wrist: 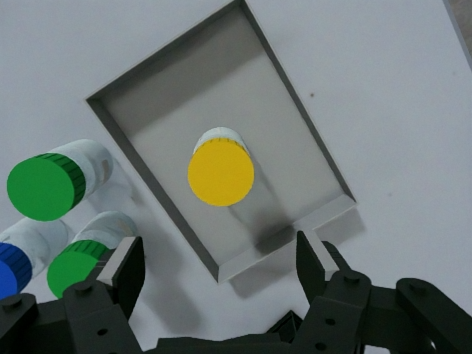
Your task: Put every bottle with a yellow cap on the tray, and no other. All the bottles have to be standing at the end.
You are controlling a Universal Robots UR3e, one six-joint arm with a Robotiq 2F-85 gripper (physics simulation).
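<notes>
A bottle with a yellow cap (221, 172) stands upright on the floor of the grey tray (155, 176), near its middle. My gripper (220, 252) is open and empty, with its fingers wide apart. It is above and a little to the near side of the yellow-capped bottle, clear of it. Two bottles with green caps (41, 187) (75, 269) and one bottle with a blue cap (11, 270) stand outside the tray on the left. The left finger partly covers the nearer green-capped bottle, and the blue-capped one is cut off by the view's edge.
The tray's low walls rise around the yellow-capped bottle; the near wall (265, 261) lies between and beyond the fingertips. A black object (287, 324) shows partly at the bottom between the gripper's fingers. The table (400, 150) has its edge at the upper right.
</notes>
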